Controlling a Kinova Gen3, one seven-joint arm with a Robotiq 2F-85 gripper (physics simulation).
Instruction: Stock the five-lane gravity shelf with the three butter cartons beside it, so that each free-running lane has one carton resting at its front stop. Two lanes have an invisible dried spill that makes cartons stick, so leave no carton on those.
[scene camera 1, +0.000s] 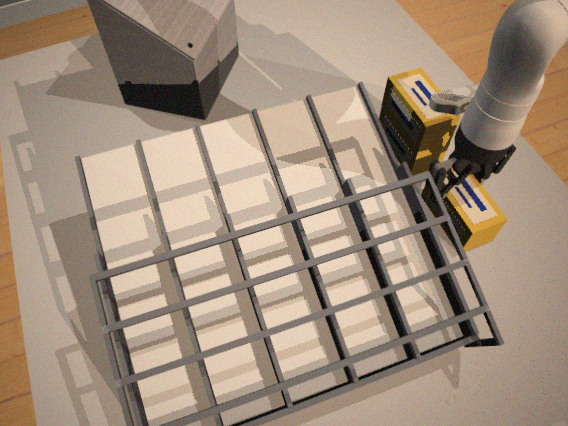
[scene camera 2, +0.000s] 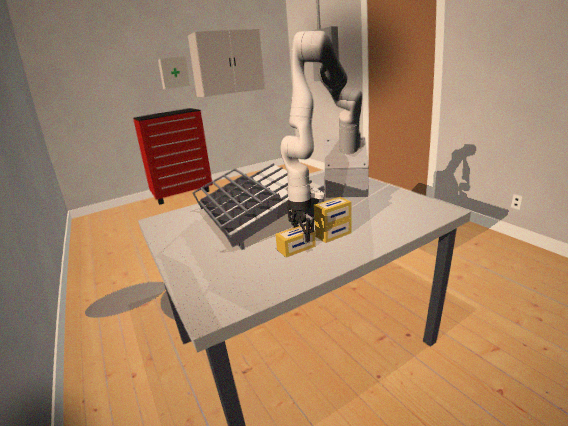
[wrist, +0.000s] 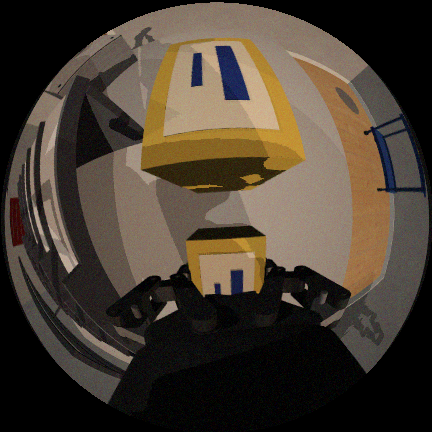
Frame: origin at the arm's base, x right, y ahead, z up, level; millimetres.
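Seen in the pictures: gripper, fingertip midpoint: (scene camera 1: 453, 195) (scene camera 2: 301, 238) (wrist: 226, 266); arm's base at its link origin: (scene camera 2: 348, 147).
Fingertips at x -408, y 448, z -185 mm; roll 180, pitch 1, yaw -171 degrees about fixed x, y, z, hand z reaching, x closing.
Pixels of each thing's top centre, then the offset from my fingertips to it. Level surfaces: height alone.
- upper carton at its top centre: (wrist: 213, 63) (scene camera 1: 423, 95) (scene camera 2: 332, 203) dz +96, dx +20, dy -138 mm
- lower carton at its top centre: (scene camera 1: 415, 122) (scene camera 2: 333, 219) dz +32, dx +19, dy -139 mm
- table at its surface level: dz -33 mm
One yellow butter carton with a white and blue label (scene camera 1: 482, 232) (scene camera 2: 288, 247) (wrist: 225, 262) lies on the table beside the shelf. My gripper (scene camera 1: 462, 180) (scene camera 2: 301, 233) (wrist: 226, 266) points down over it and is shut on it, a finger against each long side; the fingertips are partly hidden. Two more cartons are stacked beside it: the upper carton (scene camera 1: 412, 90) (scene camera 2: 332, 212) (wrist: 210, 115) sits on the lower carton (scene camera 2: 336, 231). The sloped five-lane shelf (scene camera 1: 112, 185) (scene camera 2: 265, 232) (wrist: 65, 165) shows no carton in its lanes.
Grey bars (scene camera 1: 200, 244) cross over the lower half of the shelf. The robot's base block (scene camera 1: 160, 55) (scene camera 2: 346, 177) stands behind the shelf's upper end. The carton stack is close to the gripper and arm. The table (scene camera 2: 250, 285) extends in front of the cartons.
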